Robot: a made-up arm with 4 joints. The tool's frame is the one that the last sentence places.
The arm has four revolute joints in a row. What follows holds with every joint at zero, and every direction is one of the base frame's.
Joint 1 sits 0.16 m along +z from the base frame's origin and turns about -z.
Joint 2 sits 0.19 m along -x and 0.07 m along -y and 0.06 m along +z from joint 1 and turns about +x.
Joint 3 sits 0.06 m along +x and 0.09 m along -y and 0.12 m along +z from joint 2 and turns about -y.
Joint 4 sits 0.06 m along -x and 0.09 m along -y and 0.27 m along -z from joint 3 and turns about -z.
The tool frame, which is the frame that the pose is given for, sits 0.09 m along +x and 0.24 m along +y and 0.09 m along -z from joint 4; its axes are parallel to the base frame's.
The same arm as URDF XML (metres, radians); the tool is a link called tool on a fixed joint. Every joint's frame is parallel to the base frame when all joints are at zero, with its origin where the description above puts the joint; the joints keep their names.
<robot name="arm">
  <link name="base"/>
  <link name="link1"/>
  <link name="link2"/>
  <link name="link3"/>
  <link name="link4"/>
  <link name="tool"/>
  <joint name="joint 1" type="continuous">
    <parent link="base"/>
    <child link="link1"/>
    <origin xyz="0 0 0.16" rpy="0 0 0"/>
    <axis xyz="0 0 -1"/>
  </joint>
  <joint name="joint 2" type="continuous">
    <parent link="link1"/>
    <child link="link2"/>
    <origin xyz="-0.19 -0.07 0.06" rpy="0 0 0"/>
    <axis xyz="1 0 0"/>
  </joint>
  <joint name="joint 3" type="continuous">
    <parent link="link2"/>
    <child link="link3"/>
    <origin xyz="0.06 -0.09 0.12" rpy="0 0 0"/>
    <axis xyz="0 -1 0"/>
  </joint>
  <joint name="joint 4" type="continuous">
    <parent link="link3"/>
    <child link="link4"/>
    <origin xyz="-0.06 -0.09 -0.27" rpy="0 0 0"/>
    <axis xyz="0 0 -1"/>
  </joint>
  <joint name="tool_fixed" type="fixed">
    <parent link="link4"/>
    <child link="tool"/>
    <origin xyz="0.09 0.24 -0.09" rpy="0 0 0"/>
  </joint>
</robot>

